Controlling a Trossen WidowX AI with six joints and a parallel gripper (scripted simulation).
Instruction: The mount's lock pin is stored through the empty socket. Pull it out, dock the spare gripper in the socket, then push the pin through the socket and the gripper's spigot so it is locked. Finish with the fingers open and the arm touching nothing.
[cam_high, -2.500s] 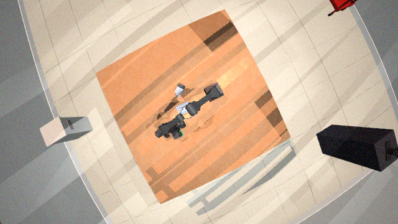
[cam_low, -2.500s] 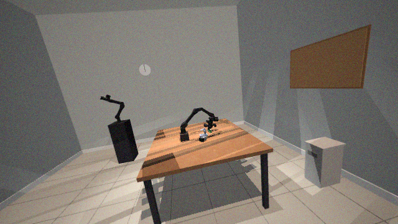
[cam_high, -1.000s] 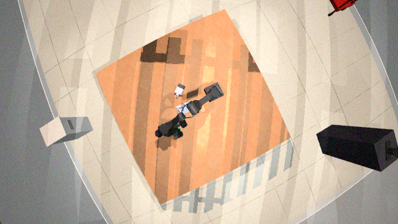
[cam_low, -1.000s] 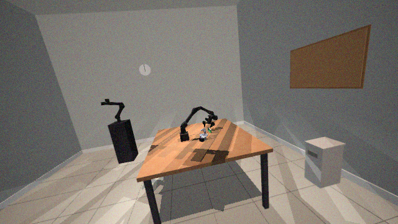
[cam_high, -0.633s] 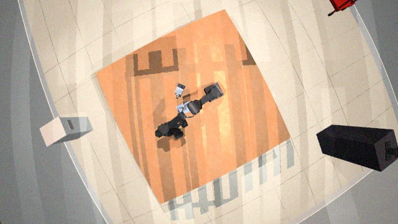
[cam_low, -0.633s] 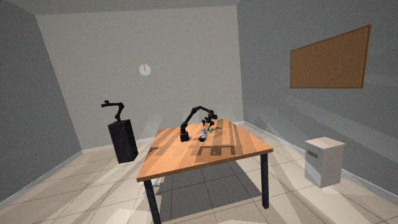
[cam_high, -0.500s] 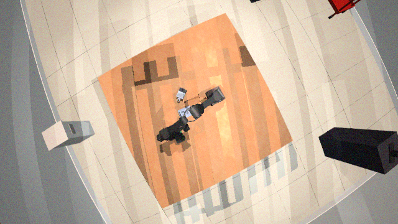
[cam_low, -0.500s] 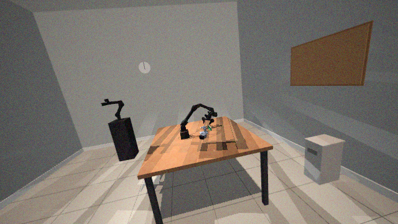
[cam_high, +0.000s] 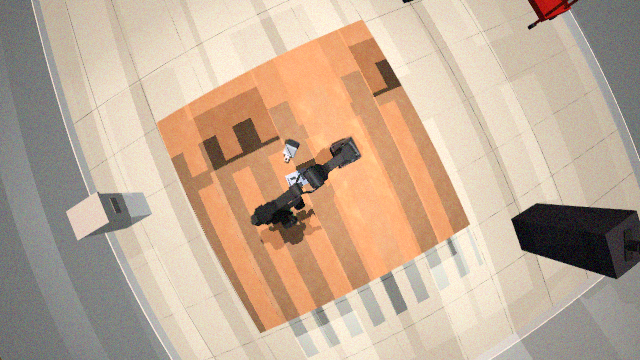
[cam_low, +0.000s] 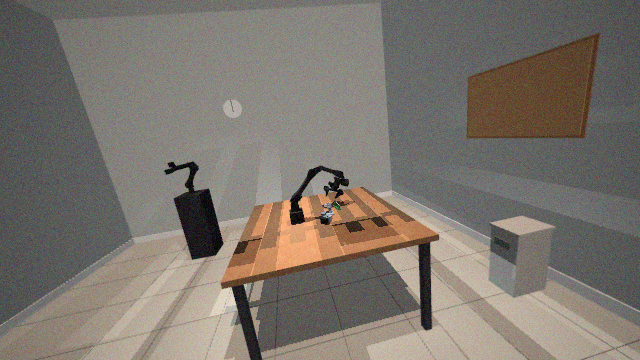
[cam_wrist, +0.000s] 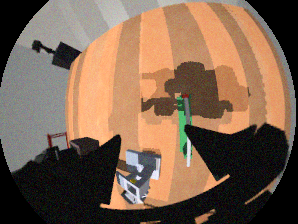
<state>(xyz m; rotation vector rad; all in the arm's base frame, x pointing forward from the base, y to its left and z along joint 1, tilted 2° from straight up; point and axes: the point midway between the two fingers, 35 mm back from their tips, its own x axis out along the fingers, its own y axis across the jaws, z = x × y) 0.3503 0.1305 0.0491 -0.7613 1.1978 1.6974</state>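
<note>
My gripper tip is 90 mm past the spare gripper, 280 mm to the left of it and 80 mm above it. Round my gripper tip: green part 50 mm ahead, 80 mm below; grey mount 50 mm behind, 130 mm to the right, 50 mm below.
</note>
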